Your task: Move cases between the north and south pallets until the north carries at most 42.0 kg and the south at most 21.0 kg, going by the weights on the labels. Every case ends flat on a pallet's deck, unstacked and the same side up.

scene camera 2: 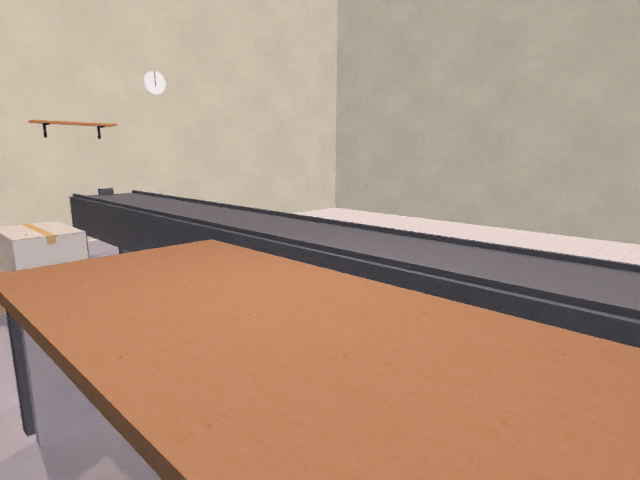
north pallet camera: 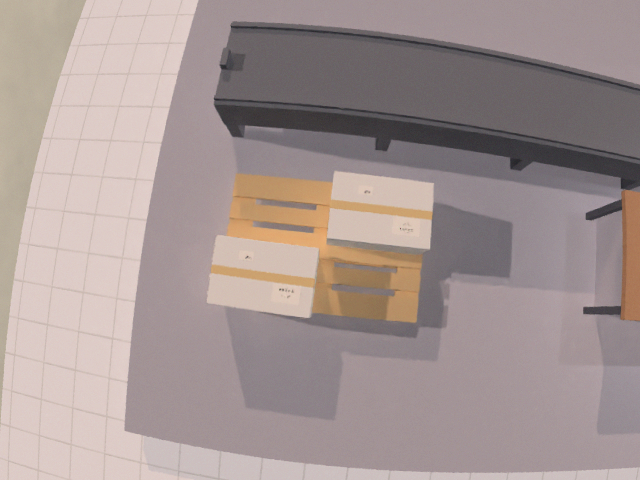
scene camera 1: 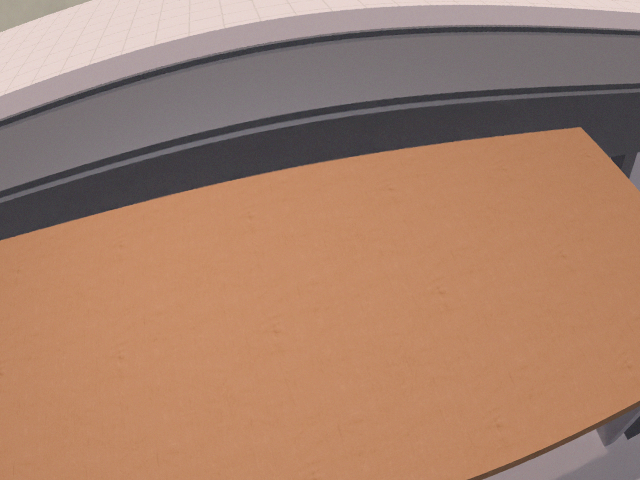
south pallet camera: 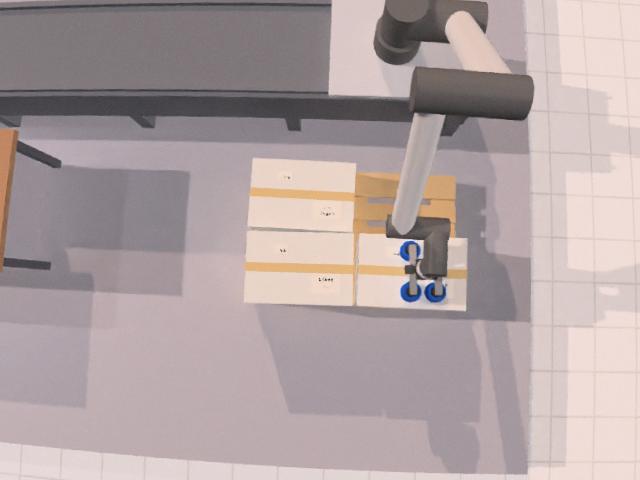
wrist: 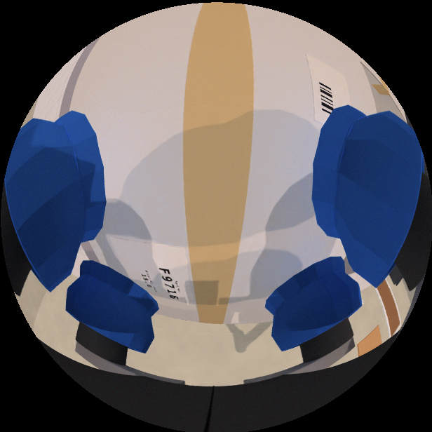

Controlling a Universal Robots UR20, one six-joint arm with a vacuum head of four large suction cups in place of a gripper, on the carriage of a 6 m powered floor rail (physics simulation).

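Where they show: arm's base, origin of its link: (south pallet camera: 396,43).
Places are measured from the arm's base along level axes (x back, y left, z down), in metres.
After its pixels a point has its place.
Observation:
In the south pallet camera, my suction head (south pallet camera: 422,270) {x -1.199, y 0.163, z 0.084 m} (wrist: 214,240) hangs low over the right front case (south pallet camera: 372,294) {x -1.324, y -0.083, z 0.127 m} (wrist: 280,90), its cups apart from the top, holding nothing. That case's label reads F9716 in the wrist view; the small weight seems to be 15.6. It lies flat on the south pallet (south pallet camera: 444,186) {x -0.666, y 0.360, z 0.426 m}, beside the left front case (south pallet camera: 284,289) {x -1.316, y -0.542, z 0.136 m}. The left back case (south pallet camera: 289,217) {x -0.929, y -0.538, z 0.173 m} lies behind; the right back deck is bare. The north pallet (north pallet camera: 279,186) {x -0.660, y -6.047, z 0.427 m} bears a back right case (north pallet camera: 356,227) {x -0.914, y -5.566, z 0.155 m} and a front left case (north pallet camera: 237,294) {x -1.348, y -6.165, z 0.155 m}. Their weights are too small to read.
The dark floor rail (scene camera 1: 361,62) (scene camera 2: 361,242) (north pallet camera: 413,82) (south pallet camera: 155,51) runs behind both pallets. My arm's carriage (south pallet camera: 361,51) {x -0.051, y -0.184, z -0.001 m} stands at its south end. A wooden table (scene camera 1: 310,284) {x -0.843, y -2.986, z 0.040 m} (scene camera 2: 310,335) {x -0.914, y -2.879, z 0.040 m} (north pallet camera: 631,258) {x -0.928, y -3.860, z 0.040 m} (south pallet camera: 7,206) {x -0.935, y -2.100, z 0.066 m} stands between the pallets.

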